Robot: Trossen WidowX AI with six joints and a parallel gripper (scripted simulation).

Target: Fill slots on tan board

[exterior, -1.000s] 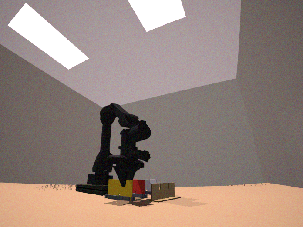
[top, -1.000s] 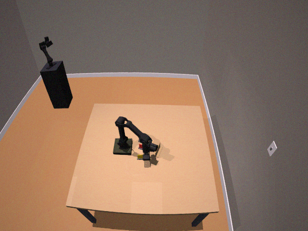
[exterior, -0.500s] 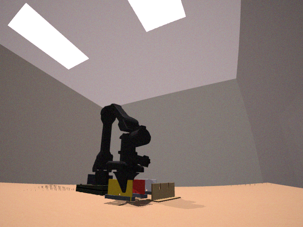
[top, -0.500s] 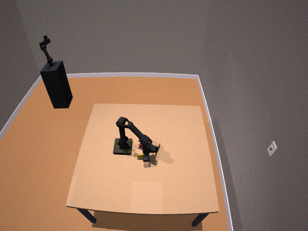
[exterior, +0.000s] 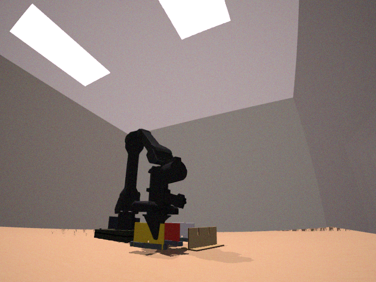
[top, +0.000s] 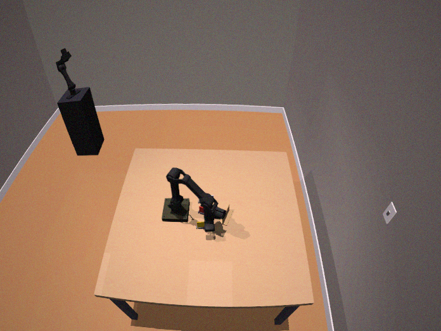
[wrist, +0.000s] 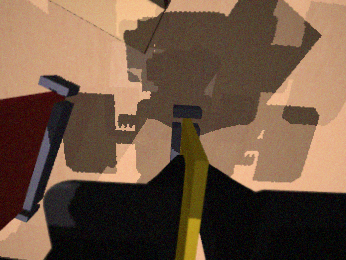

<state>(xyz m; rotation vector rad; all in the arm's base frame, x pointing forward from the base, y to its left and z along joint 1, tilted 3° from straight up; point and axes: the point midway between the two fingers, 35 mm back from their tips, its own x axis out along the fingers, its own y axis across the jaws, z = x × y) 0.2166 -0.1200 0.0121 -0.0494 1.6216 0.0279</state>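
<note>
Right now my gripper tip is 110 mm short of the tan board and 80 mm to the right of it. Round my gripper tip: red board (100 mm to the left, 20 mm behind); then yellow board (30 mm behind); then grey board (210 mm to the left, 10 mm behind).
</note>
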